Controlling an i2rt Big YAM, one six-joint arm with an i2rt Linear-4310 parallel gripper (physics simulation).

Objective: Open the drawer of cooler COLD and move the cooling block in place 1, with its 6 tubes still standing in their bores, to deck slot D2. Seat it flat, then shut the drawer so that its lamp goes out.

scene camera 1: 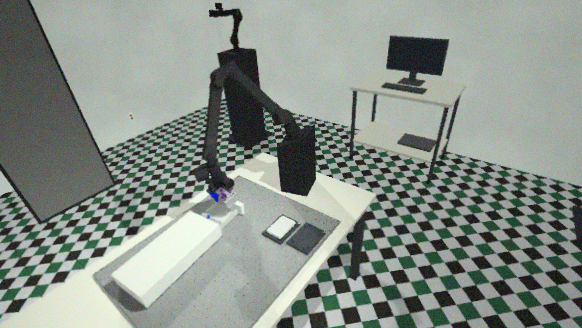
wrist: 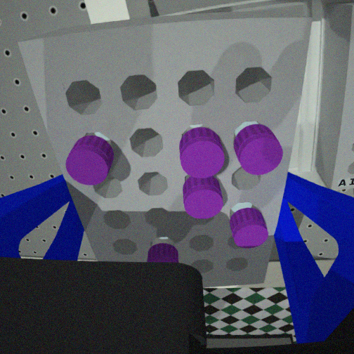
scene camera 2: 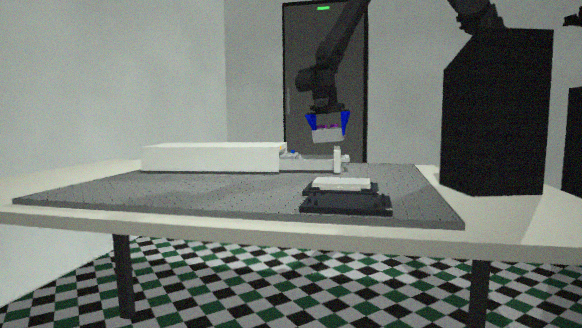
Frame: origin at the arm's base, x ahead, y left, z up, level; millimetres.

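Seen in the pictures: gripper, fingertip midpoint: (scene camera 1: 224,196); arm's base at its link origin: (scene camera 1: 295,135) (scene camera 2: 494,52).
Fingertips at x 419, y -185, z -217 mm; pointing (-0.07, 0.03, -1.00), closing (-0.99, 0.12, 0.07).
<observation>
Offsets run from my fingertips to a thing's top centre. "spot": to the spot under its first point. Level surfaces: height alone.
My gripper (scene camera 1: 222,195) (scene camera 2: 328,129) (wrist: 178,176) is shut on the cooling block @[dy +5, dx +1, dz +28 mm] (scene camera 2: 327,136) (wrist: 100,60), a pale grey block with rows of bores. Its blue fingers grip opposite sides. Several purple-capped tubes (wrist: 202,152) stand in the bores. The block is in the air, slightly tilted, above the front end of the open drawer @[spot: dy +92, dx -24, dz -57 mm] (scene camera 1: 241,208) (scene camera 2: 337,160). The drawer extends from the white cooler @[spot: dy +64, dx +391, dz -25 mm] (scene camera 1: 170,255) (scene camera 2: 210,158). A small orange lamp (scene camera 2: 281,148) shows at the cooler's opening. Two dark deck slots lie apart from it: a bare one @[dy +469, dx -69, dz -87 mm] (scene camera 1: 306,238) (scene camera 2: 345,204) and one under a white block. Their labels are unreadable.
The white block @[dy +330, dx -54, dz -83 mm] (scene camera 1: 282,227) (scene camera 2: 341,183) sits on the farther dark slot. A blue cap @[dy -4, dx +119, dz -44 mm] (scene camera 1: 208,216) (scene camera 2: 293,151) shows inside the drawer near the cooler. The arm's black pedestal (scene camera 1: 297,165) (scene camera 2: 495,115) stands beside the grey perforated board @[dz -108 mm] (scene camera 1: 240,295) (scene camera 2: 200,192).
</observation>
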